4 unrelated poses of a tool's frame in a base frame.
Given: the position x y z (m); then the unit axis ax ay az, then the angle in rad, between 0 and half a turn.
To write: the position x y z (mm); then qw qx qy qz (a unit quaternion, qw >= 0). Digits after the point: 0 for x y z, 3 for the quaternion.
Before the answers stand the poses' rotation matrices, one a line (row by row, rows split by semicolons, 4 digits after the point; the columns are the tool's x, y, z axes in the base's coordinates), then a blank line. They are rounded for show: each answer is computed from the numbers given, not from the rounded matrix.
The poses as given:
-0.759, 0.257, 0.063, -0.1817, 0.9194, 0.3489, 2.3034
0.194, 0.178, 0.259, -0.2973, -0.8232, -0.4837, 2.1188
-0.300, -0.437, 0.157, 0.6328, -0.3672, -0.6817, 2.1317
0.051, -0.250, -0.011, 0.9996, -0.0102, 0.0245, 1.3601
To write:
-0.6137 -0.5381 0.5777; -0.0194 0.7418 0.6704; -0.7893 0.4002 -0.4657
-0.3866 0.7851 -0.4839; -0.0406 0.5097 0.8594; 0.9214 0.3519 -0.1651
0.0815 0.2213 -0.9718; -0.9332 -0.3254 -0.1524; -0.3499 0.9193 0.1800
0.9994 -0.0320 0.0094; 0.0159 0.2092 -0.9777; 0.0293 0.9773 0.2096

-759, 257, 63, 0.407, -0.166, 0.840, 0.319
194, 178, 259, 0.489, -0.259, -0.718, -0.422
-300, -437, 157, 0.484, 0.554, -0.321, -0.597
51, -250, -11, 0.778, 0.629, -0.006, 0.015

